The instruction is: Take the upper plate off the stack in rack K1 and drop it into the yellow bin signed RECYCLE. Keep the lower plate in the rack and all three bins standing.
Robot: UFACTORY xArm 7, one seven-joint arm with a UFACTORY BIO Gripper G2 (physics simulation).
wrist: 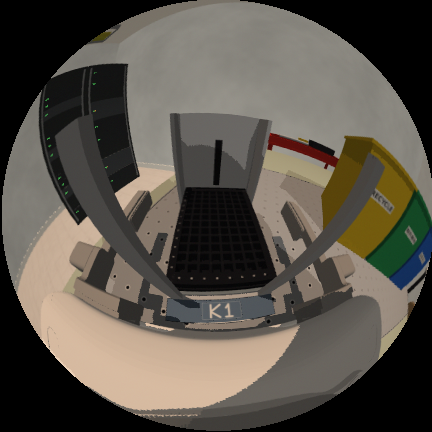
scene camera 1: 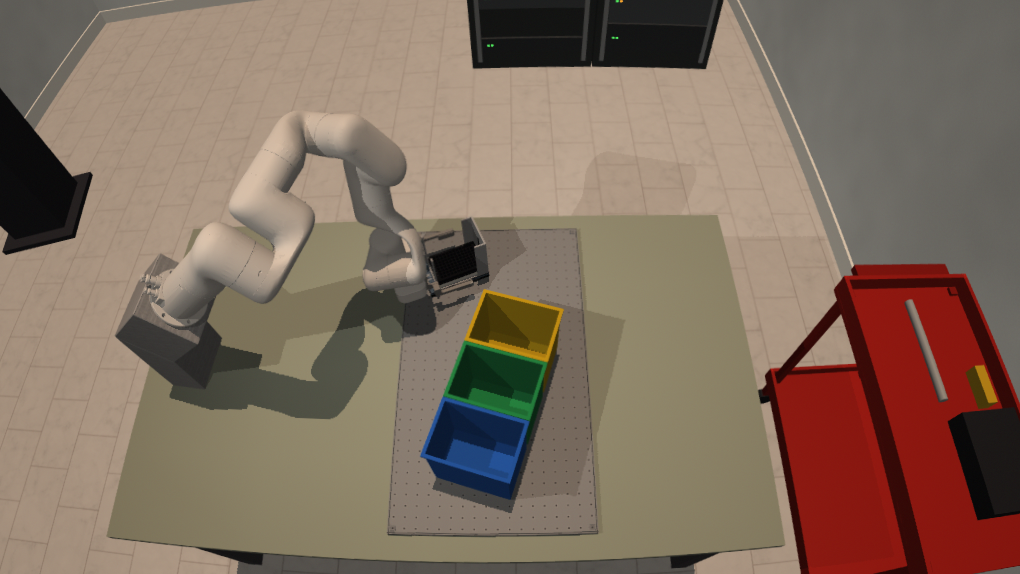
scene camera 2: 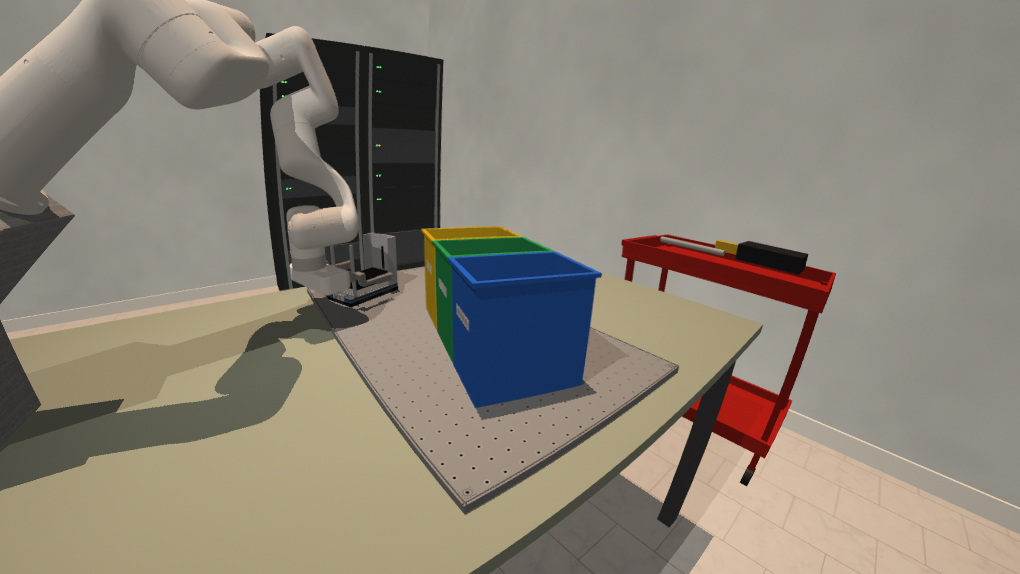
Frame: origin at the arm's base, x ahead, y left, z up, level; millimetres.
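Seen in the pictures: hand, tool point: (wrist: 218,214) (scene camera 1: 454,259) (scene camera 2: 364,271); arm's base, link origin: (scene camera 1: 178,298).
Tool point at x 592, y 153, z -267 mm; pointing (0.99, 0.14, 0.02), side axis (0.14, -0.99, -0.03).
Offsets run from my tool point to a thing's top centre.
Rack K1 @(7 mm back, 2 mm right, 84 mm up) (scene camera 1: 475,239) (scene camera 2: 390,253) (wrist: 195,135) stands at the back of the perforated board, with a tall slotted back wall and two front posts. The black gridded upper plate @(3 mm ahead, 0 mm left, 9 mm down) (scene camera 1: 455,264) (wrist: 220,240) lies level in it. The lower plate cannot be told apart. My gripper (scene camera 1: 457,259) (wrist: 216,212) is wide open and empty, its fingers on either side of the plate and apart from it. In the wrist view the posts rise between plate and fingers. The yellow bin @(97 mm ahead, 281 mm right, 123 mm up) (scene camera 1: 542,324) (scene camera 2: 430,285) (wrist: 350,200), signed RECYCLE, stands upright, right of the rack in the wrist view.
The green bin @(33 mm ahead, 396 mm right, 123 mm up) (scene camera 1: 506,374) (scene camera 2: 445,328) (wrist: 400,245) and blue bin @(30 mm back, 511 mm right, 123 mm up) (scene camera 1: 470,479) (scene camera 2: 527,342) (wrist: 415,267) stand upright in a row with the yellow one. The yellow bin is close to my right finger's side. A red cart (scene camera 1: 827,464) (scene camera 2: 727,277) stands beyond the table.
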